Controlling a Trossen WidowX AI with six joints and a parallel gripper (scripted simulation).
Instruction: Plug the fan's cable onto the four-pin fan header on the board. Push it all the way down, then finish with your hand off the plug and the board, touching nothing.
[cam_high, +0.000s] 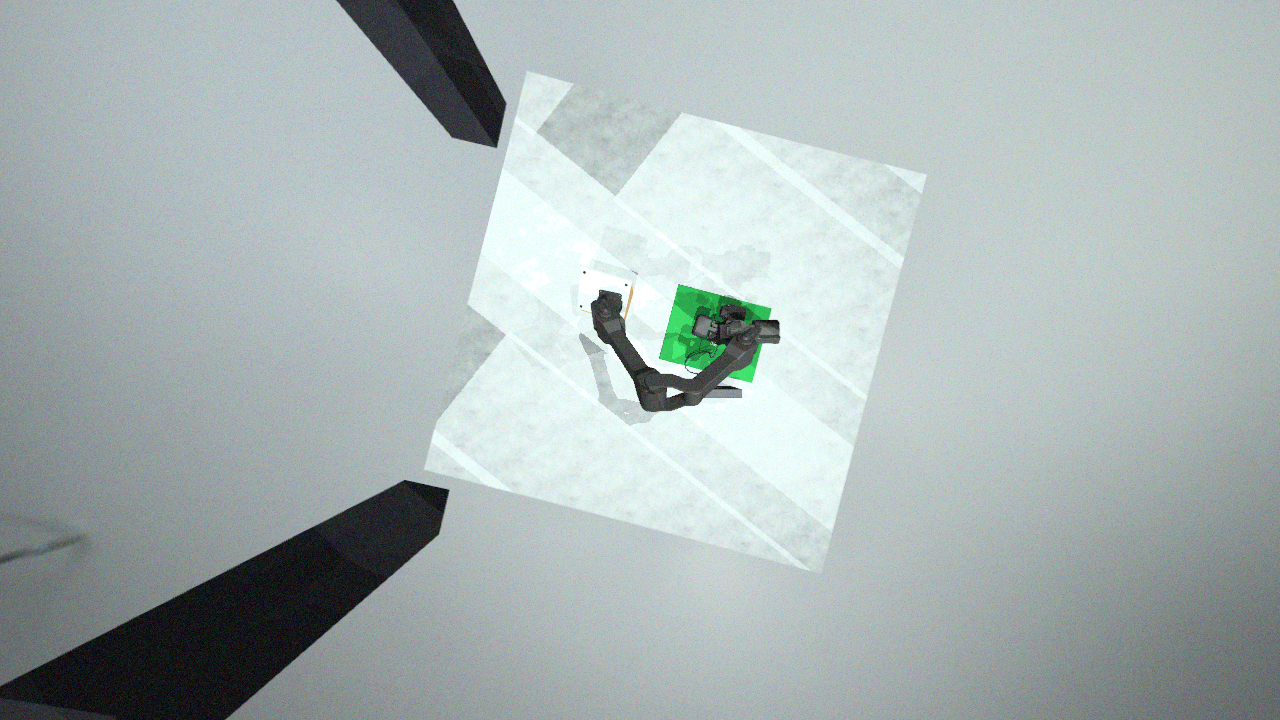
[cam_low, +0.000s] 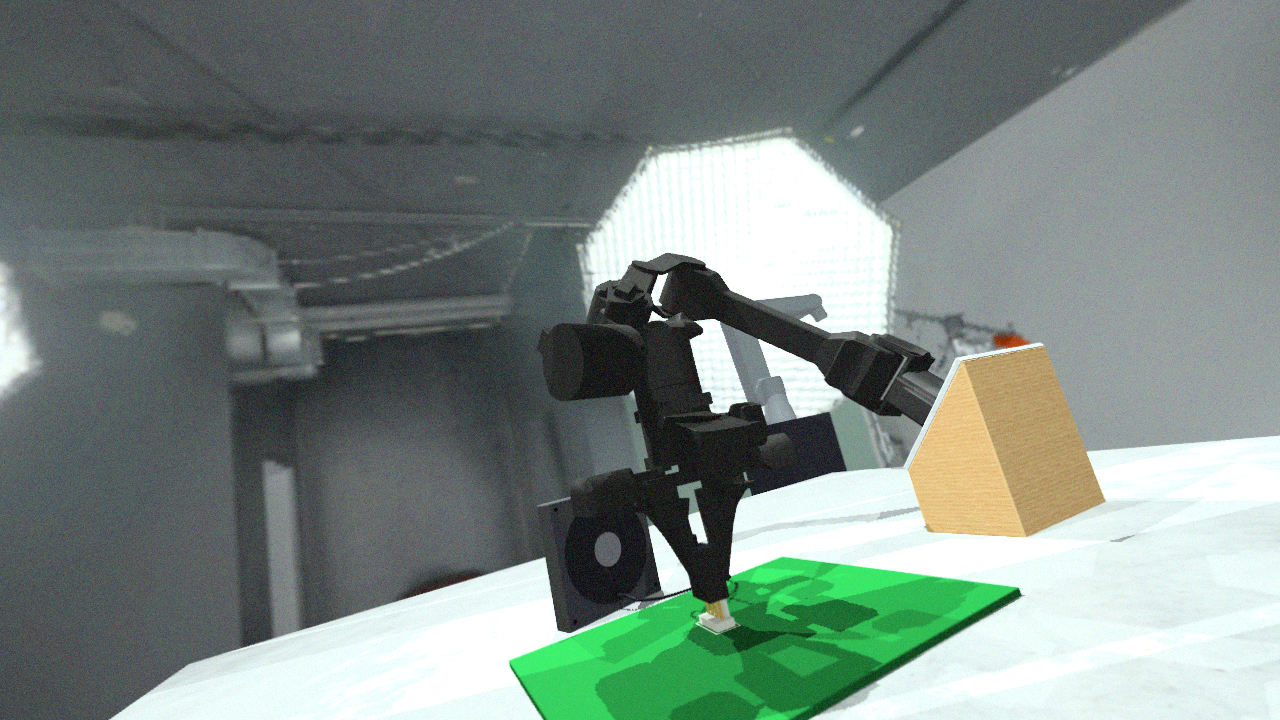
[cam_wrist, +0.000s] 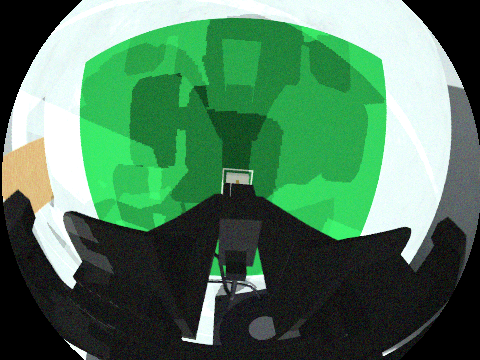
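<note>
Now: the white four-pin fan header 4 cm below my gripper tip and 1 cm to the right of it. Also, from my gripper tip: black fan: 15 cm to the right, 2 cm ahead, 2 cm above; green board: 5 cm below, 1 cm to the left, 1 cm behind; dark fan plug: 1 cm to the right, 1 cm above.
</note>
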